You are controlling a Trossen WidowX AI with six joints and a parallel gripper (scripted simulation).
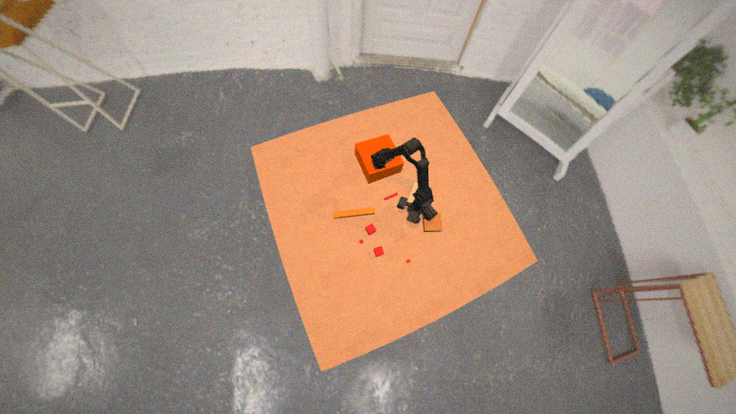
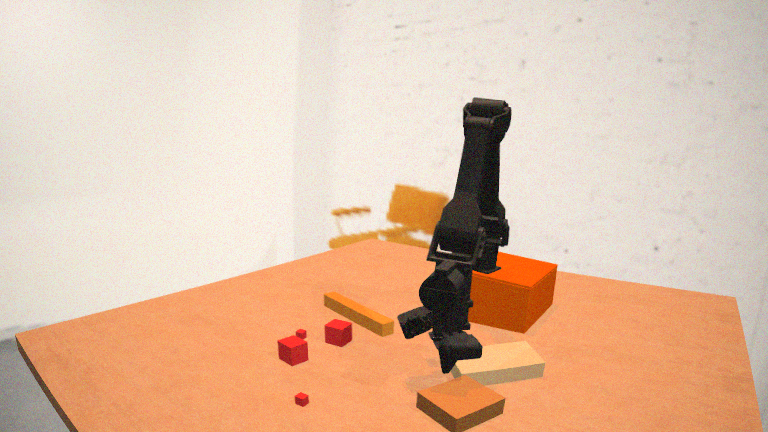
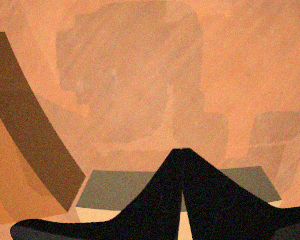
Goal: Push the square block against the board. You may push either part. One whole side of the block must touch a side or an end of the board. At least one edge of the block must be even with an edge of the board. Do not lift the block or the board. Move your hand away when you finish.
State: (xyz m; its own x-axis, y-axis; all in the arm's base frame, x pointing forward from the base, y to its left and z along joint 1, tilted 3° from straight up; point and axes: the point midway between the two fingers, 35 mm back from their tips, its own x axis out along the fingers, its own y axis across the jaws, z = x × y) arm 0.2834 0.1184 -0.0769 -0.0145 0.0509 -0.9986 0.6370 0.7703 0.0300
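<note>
The board is 7 cm behind my gripper tip, 6 cm to the left of it and 1 cm above it. Also, from my gripper tip: long orange bar (8 cm behind, 31 cm to the right, 1 cm above); square block (8 cm ahead, 9 cm to the left, 1 cm above); thin red stick (13 cm behind, 8 cm to the right).
</note>
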